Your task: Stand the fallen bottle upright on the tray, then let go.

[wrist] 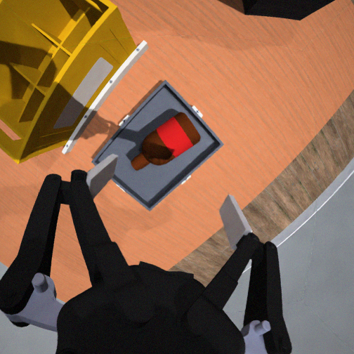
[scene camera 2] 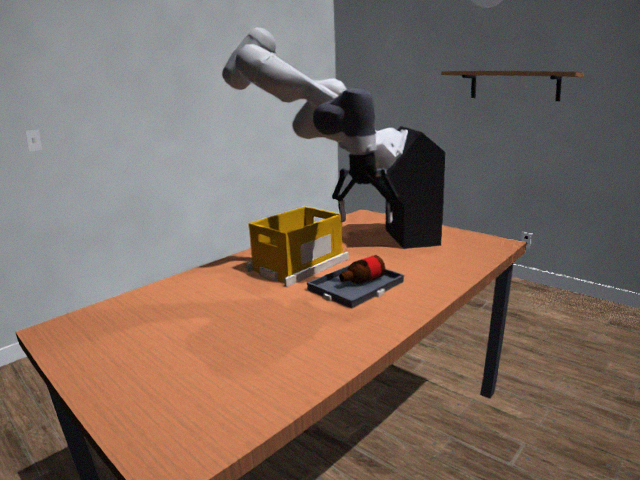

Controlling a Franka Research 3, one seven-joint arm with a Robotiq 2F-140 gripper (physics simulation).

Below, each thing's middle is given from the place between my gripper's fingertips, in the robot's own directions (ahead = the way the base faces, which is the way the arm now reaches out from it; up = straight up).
I see the brown bottle (scene camera 2: 364,270) 17 cm below my hand, 2 cm to the right of it and 1 cm behind it. Round my hand: yellow crate (scene camera 2: 287,243) 29 cm to the right, 13 cm below, 4 cm behind; then dark grey tray (scene camera 2: 350,294) 20 cm below, 3 cm to the right, 2 cm ahead; then white strip (wrist: 133,57) 20 cm below, 19 cm to the right, 2 cm behind.
